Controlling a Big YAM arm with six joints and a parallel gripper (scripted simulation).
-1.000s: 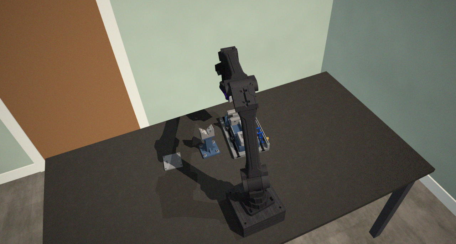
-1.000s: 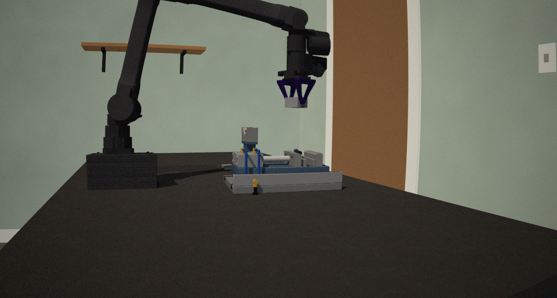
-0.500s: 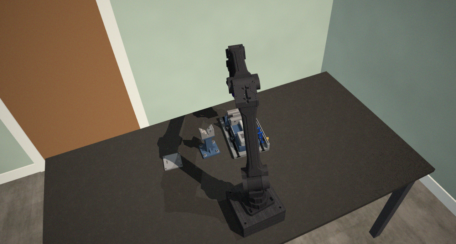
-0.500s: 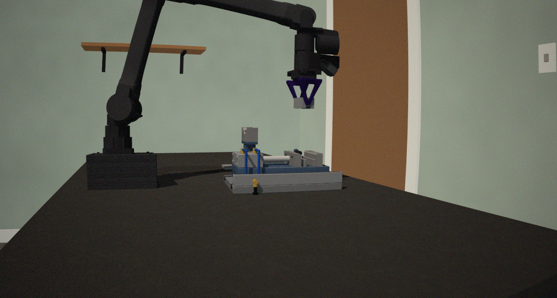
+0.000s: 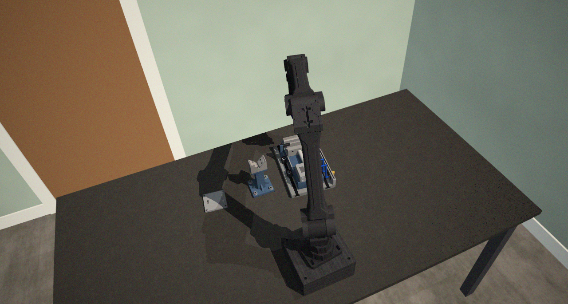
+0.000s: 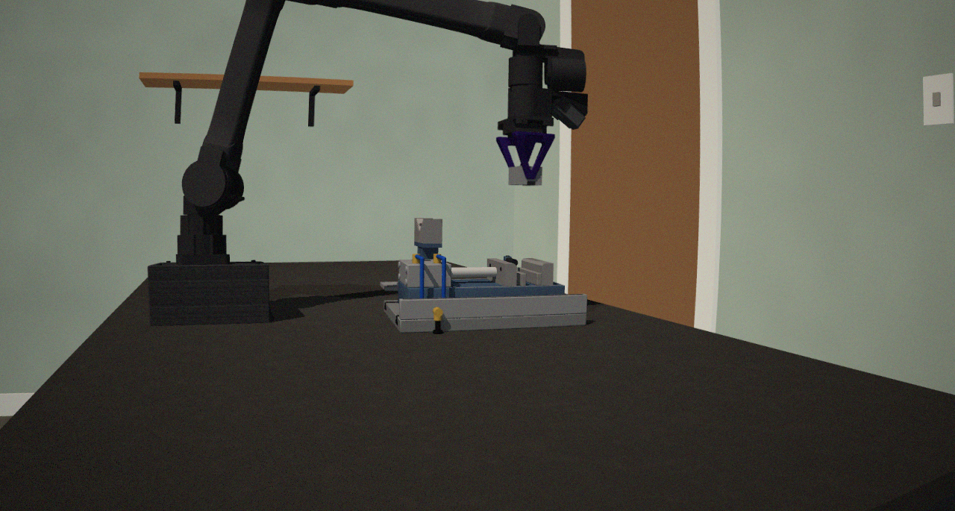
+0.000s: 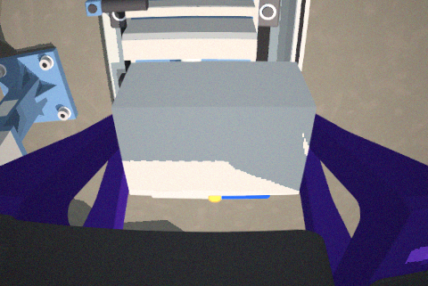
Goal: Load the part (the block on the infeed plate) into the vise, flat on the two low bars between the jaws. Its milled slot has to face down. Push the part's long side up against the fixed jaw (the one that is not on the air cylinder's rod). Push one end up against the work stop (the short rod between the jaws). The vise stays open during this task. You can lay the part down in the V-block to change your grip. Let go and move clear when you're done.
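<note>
The part is 10 mm below my hand. Round my hand: grey infeed plate (430 mm to the left, 240 mm below, 40 mm behind).
</note>
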